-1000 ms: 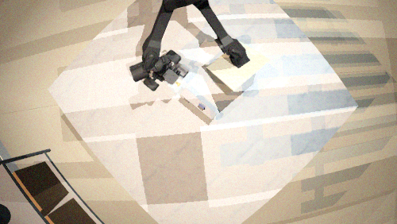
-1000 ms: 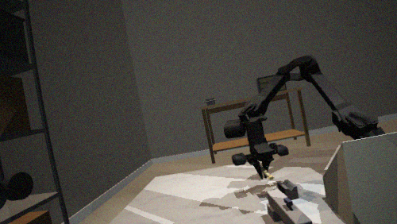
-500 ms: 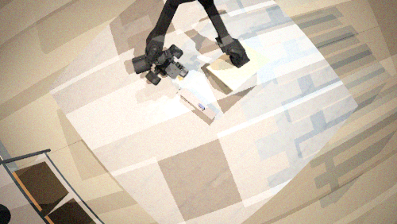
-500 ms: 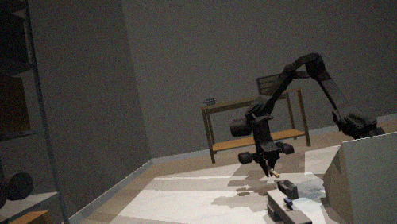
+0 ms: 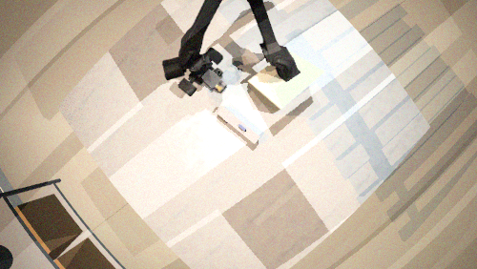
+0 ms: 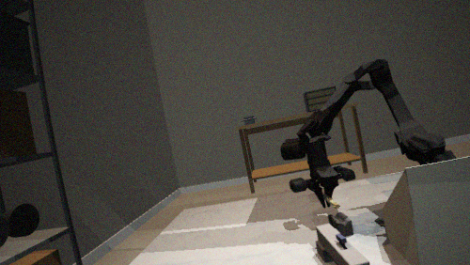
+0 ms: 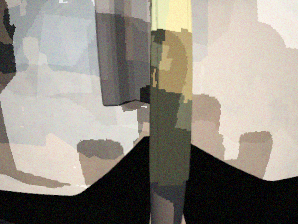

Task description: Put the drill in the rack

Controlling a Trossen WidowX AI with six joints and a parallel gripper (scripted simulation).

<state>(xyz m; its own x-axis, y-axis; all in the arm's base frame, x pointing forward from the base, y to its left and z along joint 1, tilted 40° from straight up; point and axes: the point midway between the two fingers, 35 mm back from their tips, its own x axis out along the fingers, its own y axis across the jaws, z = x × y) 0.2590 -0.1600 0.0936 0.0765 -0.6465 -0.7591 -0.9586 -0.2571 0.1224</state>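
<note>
The drill lies 1 cm behind my gripper tip, 4 cm to the left of it and 3 cm above it. From my gripper tip the other things lie so: dark block (3 cm behind, 5 cm to the left, 4 cm below); blue key (1 cm behind, 25 cm to the left, 1 cm below).
</note>
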